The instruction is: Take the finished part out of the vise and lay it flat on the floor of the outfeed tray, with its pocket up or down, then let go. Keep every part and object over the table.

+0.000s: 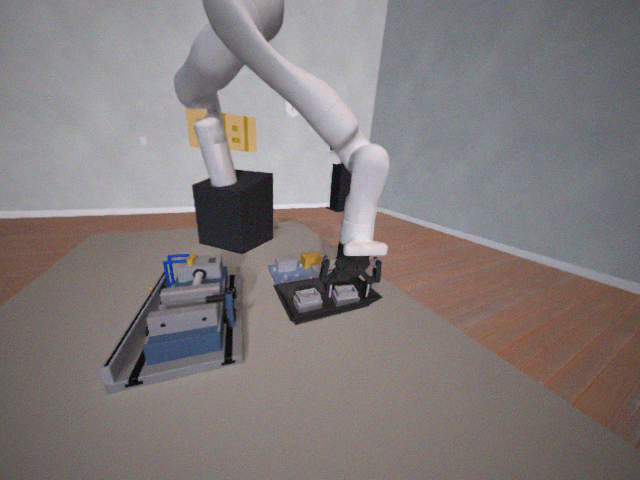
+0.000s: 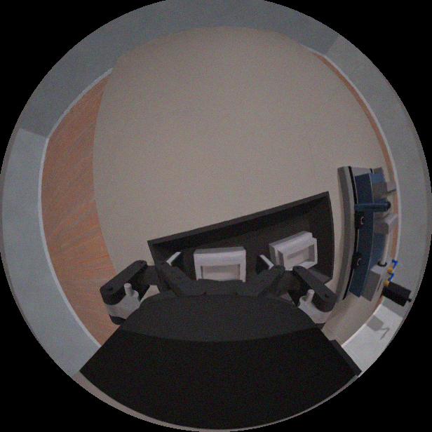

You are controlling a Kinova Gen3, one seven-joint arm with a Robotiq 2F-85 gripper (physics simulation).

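Pixels of known places: gripper, fingertip midpoint: (image 1: 347, 295); arm's base, origin of the base link: (image 1: 224, 182).
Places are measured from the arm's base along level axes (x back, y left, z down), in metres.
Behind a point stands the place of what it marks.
Note:
A light grey part (image 1: 345, 295) {z 0.208, x -0.571, y 0.158 m} (image 2: 220, 262) lies flat in the black outfeed tray (image 1: 333, 311) {z 0.221, x -0.595, y 0.105 m} (image 2: 240, 223), pocket up. A second light grey part (image 1: 308, 299) {z 0.206, x -0.546, y 0.066 m} (image 2: 295, 252) lies beside it in the tray, also pocket up, on the side towards the vise. My gripper (image 1: 348, 289) {z 0.214, x -0.567, y 0.167 m} (image 2: 219, 262) is open, pointing down over the tray, with its fingertips apart at either side of the first part and not holding it. The blue and grey vise (image 1: 183, 343) {z 0.197, x -0.570, y -0.184 m} (image 2: 367, 240) stands across from the tray; no part shows between its jaws.
A blue plate (image 1: 290, 275) {z 0.240, x -0.369, y 0.105 m} with a grey block (image 1: 286, 264) {z 0.215, x -0.341, y 0.103 m} and a yellow block (image 1: 310, 259) {z 0.208, x -0.352, y 0.185 m} is behind the tray. The vise sits on a grey railed base (image 1: 235, 341) {z 0.229, x -0.572, y -0.105 m}. A blue frame (image 1: 165, 273) {z 0.168, x -0.354, y -0.206 m} rises at its far end. A black pedestal (image 1: 222, 217) {z 0.119, x -0.064, y -0.028 m} stands farther back.

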